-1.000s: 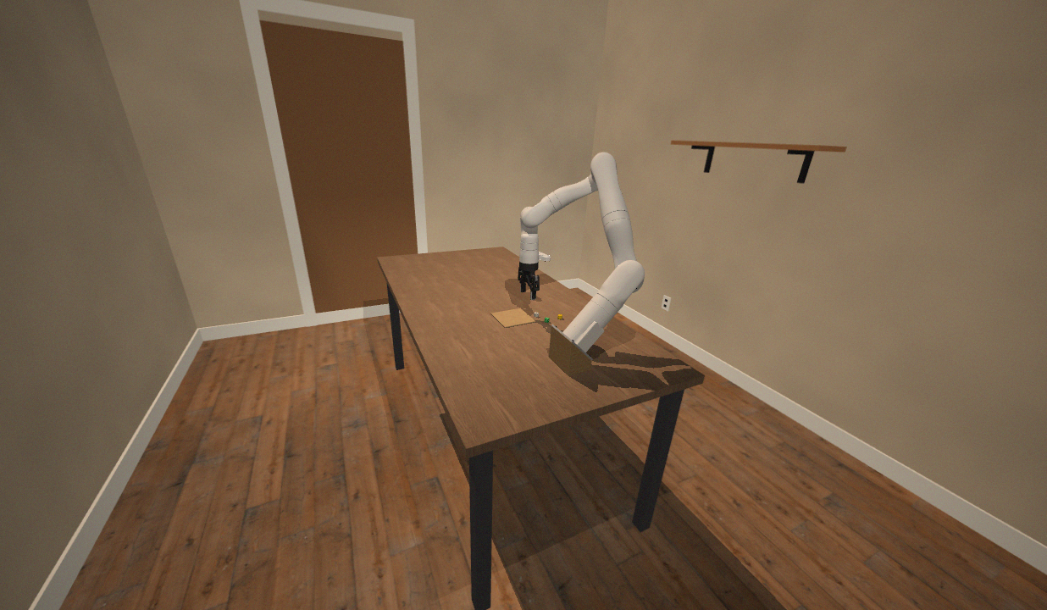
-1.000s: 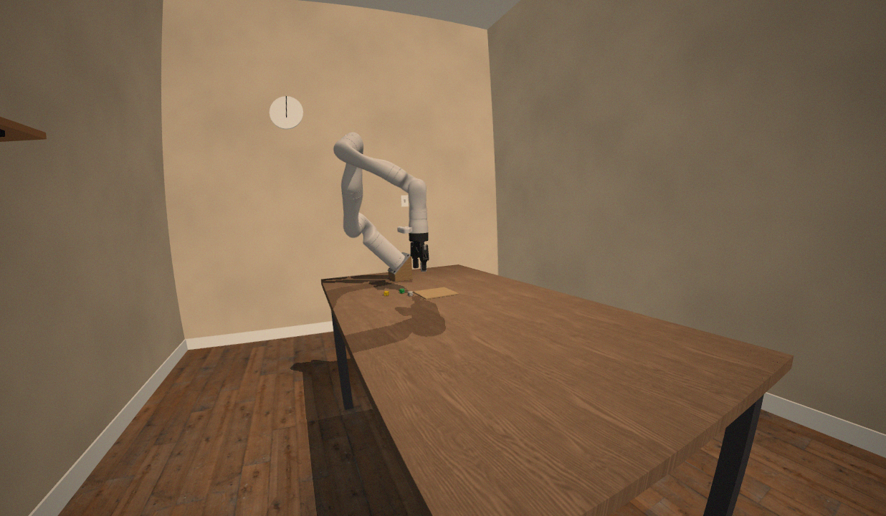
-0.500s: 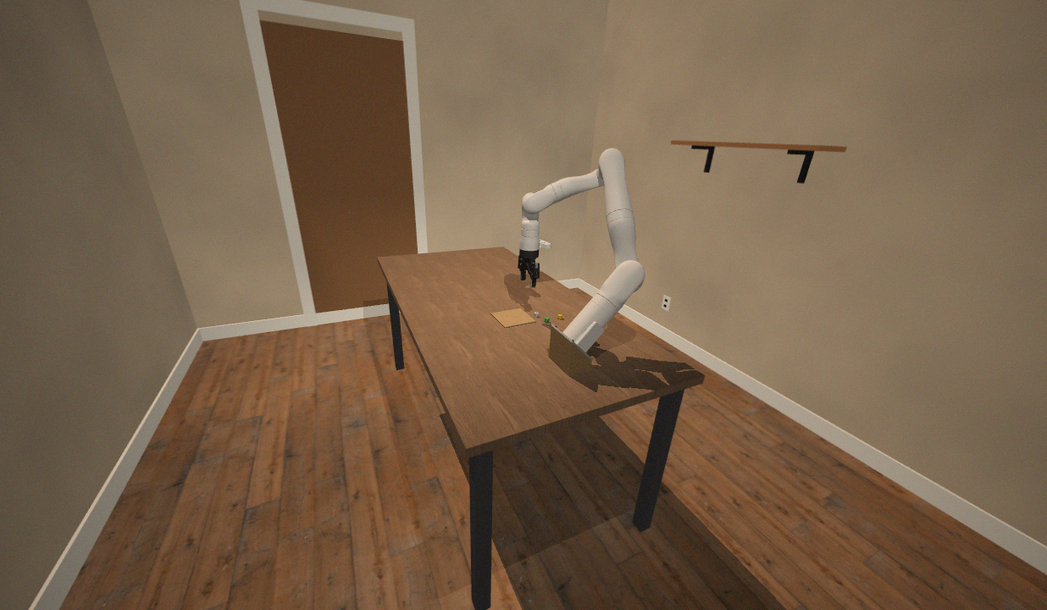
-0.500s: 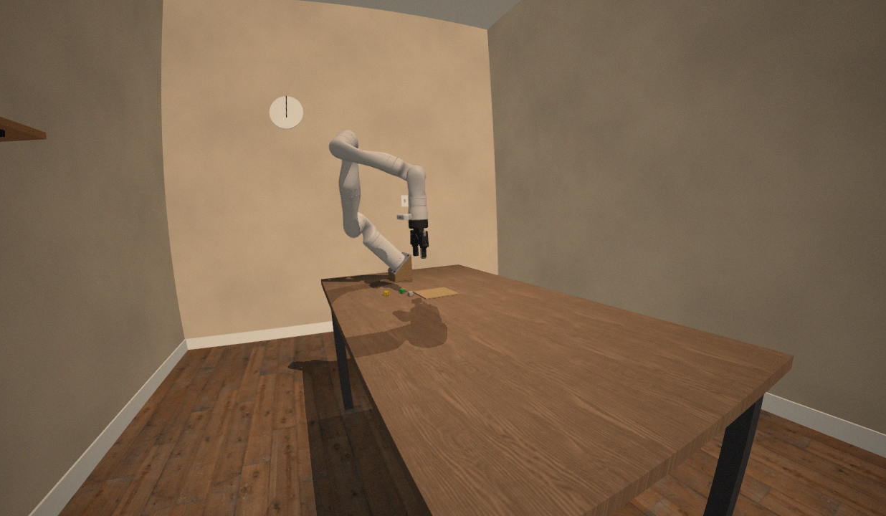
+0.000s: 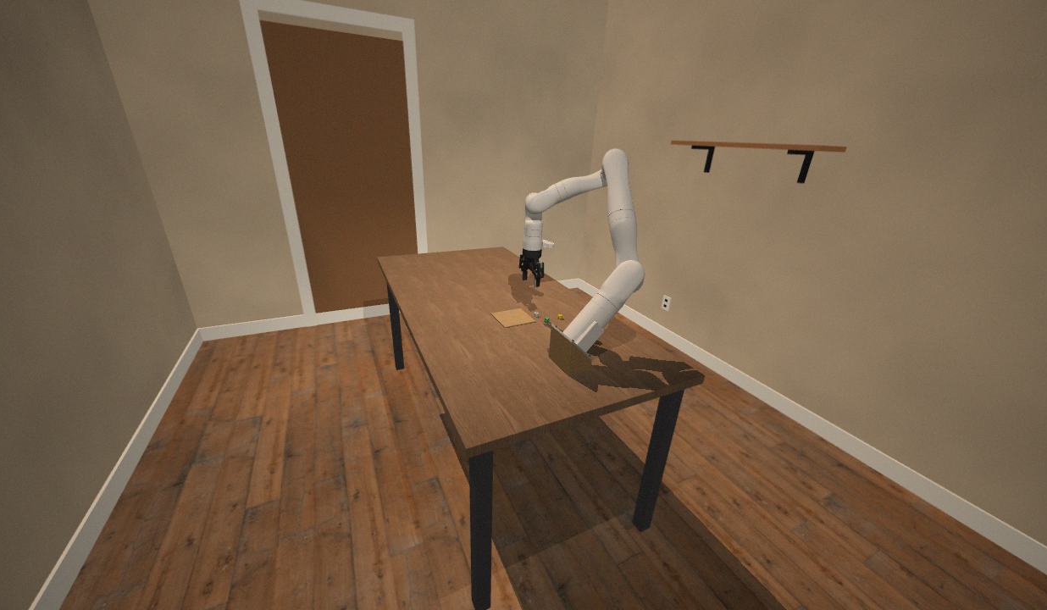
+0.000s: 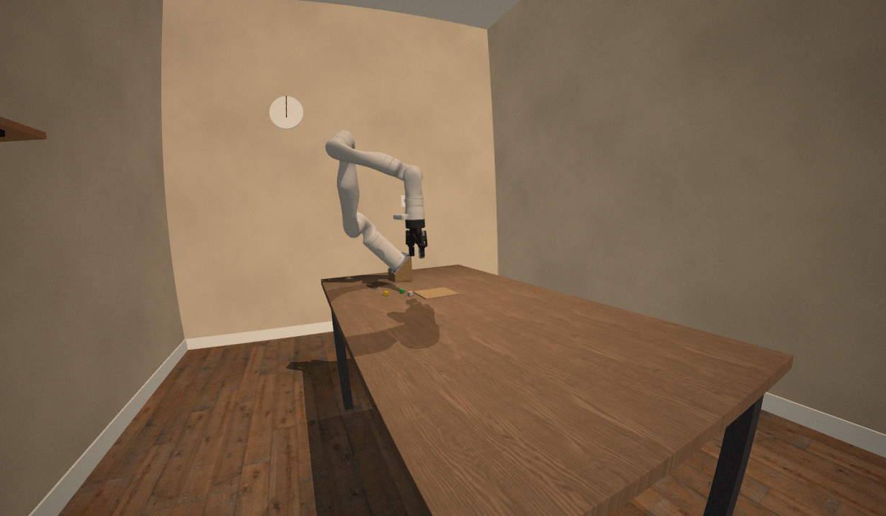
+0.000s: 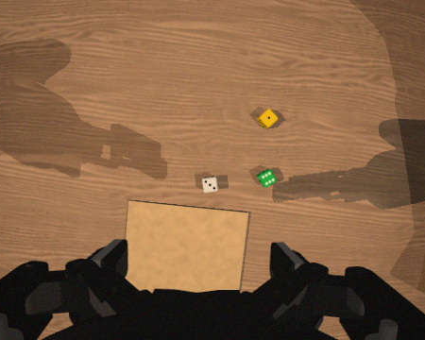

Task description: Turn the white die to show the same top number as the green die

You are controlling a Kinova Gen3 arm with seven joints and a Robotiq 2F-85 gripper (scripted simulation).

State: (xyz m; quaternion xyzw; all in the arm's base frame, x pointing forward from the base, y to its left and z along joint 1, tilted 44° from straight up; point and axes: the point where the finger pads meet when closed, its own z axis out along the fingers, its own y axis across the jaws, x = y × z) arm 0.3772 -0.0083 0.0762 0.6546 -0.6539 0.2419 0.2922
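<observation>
The white die is 1 cm behind my hand, 3 cm to the right of it and 15 cm below it. Round my hand: green die (7 cm behind, 4 cm to the right, 15 cm below); then tan mat (2 cm ahead, 6 cm to the left, 15 cm below); then yellow die (7 cm behind, 11 cm to the right, 15 cm below).
</observation>
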